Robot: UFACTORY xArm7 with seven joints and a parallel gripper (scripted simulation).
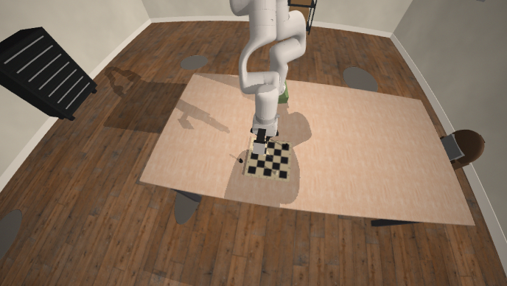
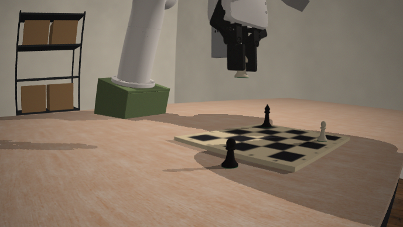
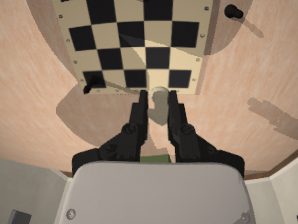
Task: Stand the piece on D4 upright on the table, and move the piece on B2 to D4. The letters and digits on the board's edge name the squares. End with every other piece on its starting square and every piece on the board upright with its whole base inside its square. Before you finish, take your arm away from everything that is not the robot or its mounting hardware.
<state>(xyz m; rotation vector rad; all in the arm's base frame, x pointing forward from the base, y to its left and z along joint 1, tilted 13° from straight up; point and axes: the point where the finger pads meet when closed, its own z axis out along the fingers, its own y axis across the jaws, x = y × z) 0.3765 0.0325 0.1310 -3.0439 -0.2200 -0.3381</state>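
My gripper is now 120 mm above the chessboard, 40 mm to the right of it and 30 mm short of it. Round my hand: white knight 20 mm below; then black pawn 110 mm below, 90 mm to the right, 90 mm ahead; then black bishop 110 mm to the left, 100 mm below, 50 mm behind.
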